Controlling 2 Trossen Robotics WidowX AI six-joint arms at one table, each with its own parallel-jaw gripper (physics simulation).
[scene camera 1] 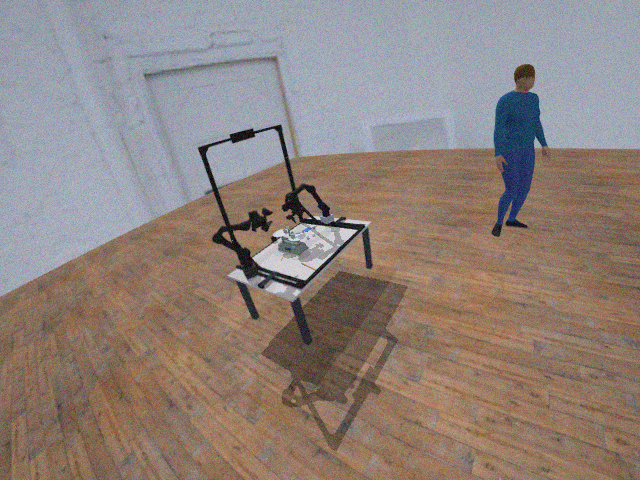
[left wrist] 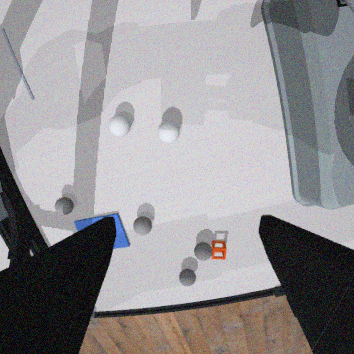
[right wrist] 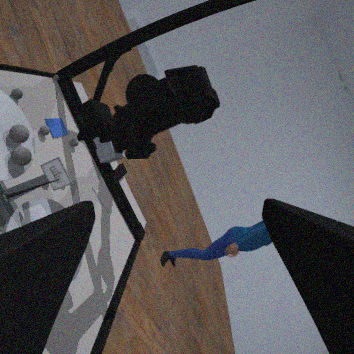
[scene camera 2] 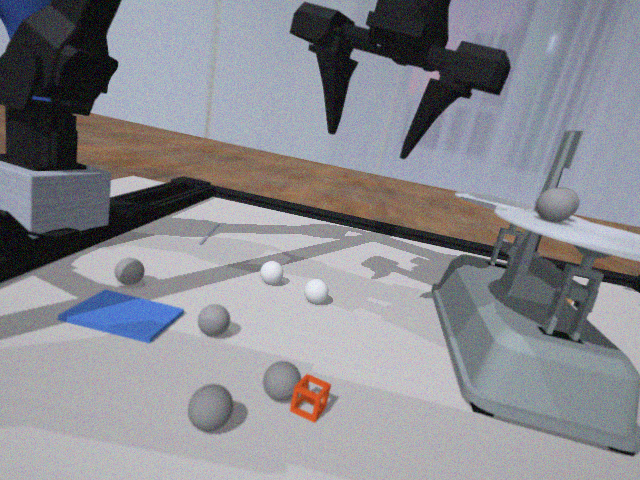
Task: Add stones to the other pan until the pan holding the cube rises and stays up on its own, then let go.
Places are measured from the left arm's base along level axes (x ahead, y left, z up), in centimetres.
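Pixels of known places: left gripper, fingertip midpoint: (scene camera 1: pixel 299 221) (left wrist: pixel 188 224) (right wrist: pixel 89 139) (scene camera 2: pixel 366 146); right gripper, fingertip midpoint: (scene camera 1: pixel 272 216) (right wrist: pixel 179 208); left arm's base at its link origin: (scene camera 1: pixel 326 215) (right wrist: pixel 116 145) (scene camera 2: pixel 41 163); right arm's base at its link origin: (scene camera 1: pixel 248 266).
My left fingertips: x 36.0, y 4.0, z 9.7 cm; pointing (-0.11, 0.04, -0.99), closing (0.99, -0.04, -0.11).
Observation:
Ahead of a thing's pixels: the offset from my left fingertips to its top centre. "spot": to the spot under its first point.
A grey balance scale @(dx +17.9, dy +7.5, dz +4.8 cm) (scene camera 2: pixel 547 382) (left wrist: pixel 310 125) stands at the right of scene camera 2. Its nearer white pan @(spot: dx +20.7, dy -2.6, dz -2.9 cm) (scene camera 2: pixel 610 238) (right wrist: pixel 11 110) bears two grey stones @(dx +16.8, dy -0.5, dz -0.1 cm) (right wrist: pixel 19 134) @(dx +17.6, dy +3.0, dz -0.1 cm) (right wrist: pixel 21 156) in the right wrist view. The other pan @(spot: dx +11.0, dy +16.2, dz -4.1 cm) (scene camera 2: pixel 478 198) is mostly hidden; no cube shows on it, and I cannot tell which pan is lower. Loose grey stones @(dx -7.5, dy -10.2, dz -15.7 cm) (scene camera 2: pixel 214 320) @(dx -1.0, dy -19.9, dz -15.7 cm) (scene camera 2: pixel 210 407) (left wrist: pixel 142 225) (left wrist: pixel 187 277) and two white balls @(dx -9.3, dy +4.4, dz -15.7 cm) (scene camera 2: pixel 271 272) @(dx -3.0, dy +3.3, dz -15.7 cm) (scene camera 2: pixel 316 291) lie on the table. My left gripper (scene camera 2: pixel 368 144) (left wrist: pixel 188 224) is open and empty above the table. My right gripper (right wrist: pixel 179 208) is open and empty, raised at the left of scene camera 1.
An orange open-frame cube @(dx +3.8, dy -14.6, dz -16.5 cm) (scene camera 2: pixel 310 397) (left wrist: pixel 219 250) lies beside a grey stone. A flat blue square @(spot: dx -14.7, dy -13.3, dz -18.0 cm) (scene camera 2: pixel 121 315) (left wrist: pixel 121 237) lies near the left arm's base. A thin rod @(dx -25.2, dy +14.7, dz -18.3 cm) (scene camera 2: pixel 209 234) (left wrist: pixel 19 65) lies farther back. A person (scene camera 1: pixel 518 134) stands away from the table.

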